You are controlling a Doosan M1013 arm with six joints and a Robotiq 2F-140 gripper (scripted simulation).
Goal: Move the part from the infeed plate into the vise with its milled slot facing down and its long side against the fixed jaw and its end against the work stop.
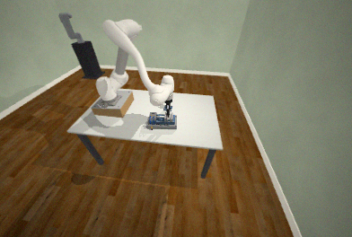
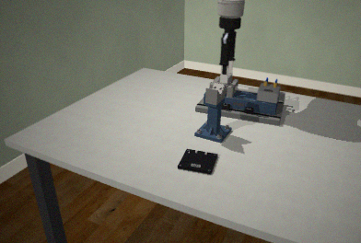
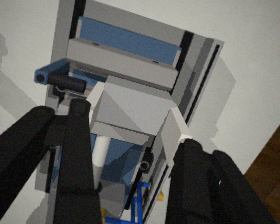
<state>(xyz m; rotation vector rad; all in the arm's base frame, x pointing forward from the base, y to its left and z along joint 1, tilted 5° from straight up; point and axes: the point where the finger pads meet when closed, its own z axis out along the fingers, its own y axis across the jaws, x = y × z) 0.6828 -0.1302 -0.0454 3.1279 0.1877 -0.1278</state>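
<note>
Right now the part is 30 mm below my hand. From my hand the other things lie so: cylinder rod: 90 mm behind, 10 mm to the left, 50 mm below; then fixed jaw: 30 mm ahead, 20 mm to the left, 50 mm below; then work stop: 10 mm behind, 70 mm to the left, 40 mm below.
</note>
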